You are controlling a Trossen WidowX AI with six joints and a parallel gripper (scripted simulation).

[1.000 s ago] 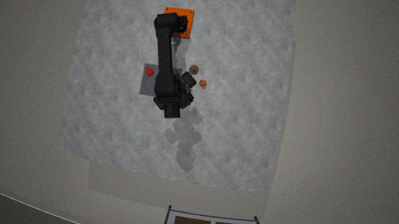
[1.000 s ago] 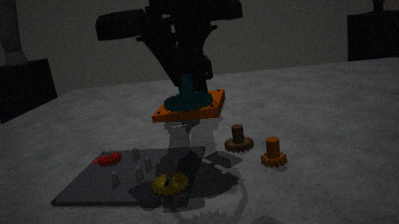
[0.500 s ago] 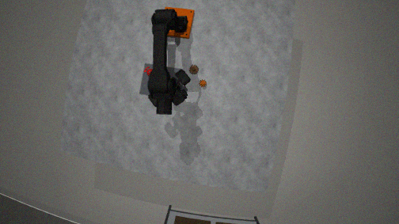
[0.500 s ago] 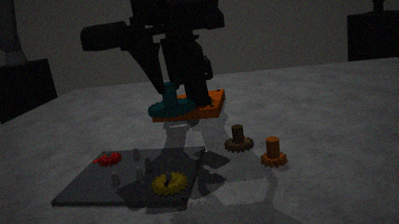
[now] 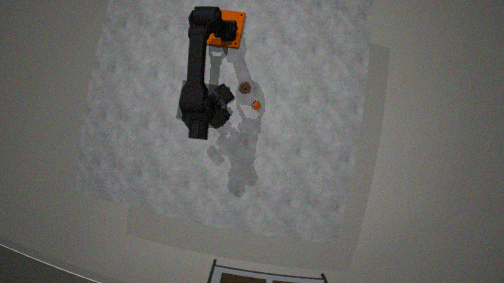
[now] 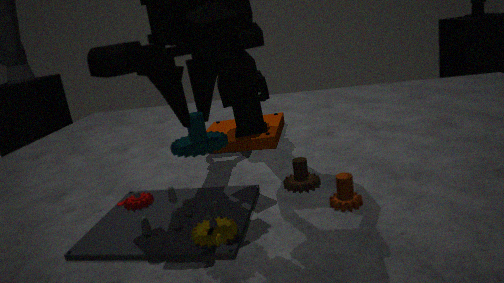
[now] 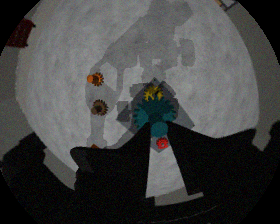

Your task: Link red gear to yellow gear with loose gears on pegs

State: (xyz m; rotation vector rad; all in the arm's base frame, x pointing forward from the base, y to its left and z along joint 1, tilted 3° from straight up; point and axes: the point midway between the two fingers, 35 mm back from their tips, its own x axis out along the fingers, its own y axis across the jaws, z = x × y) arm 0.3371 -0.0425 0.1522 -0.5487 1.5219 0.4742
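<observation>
The red gear lies 120 mm to the right of my gripper tip, 120 mm below it and 90 mm behind it. Also, from my gripper tip: yellow striped gear 120 mm below, 20 mm ahead; then teal gear 10 mm below; then brown gear 120 mm to the left, 120 mm below, 100 mm behind.
</observation>
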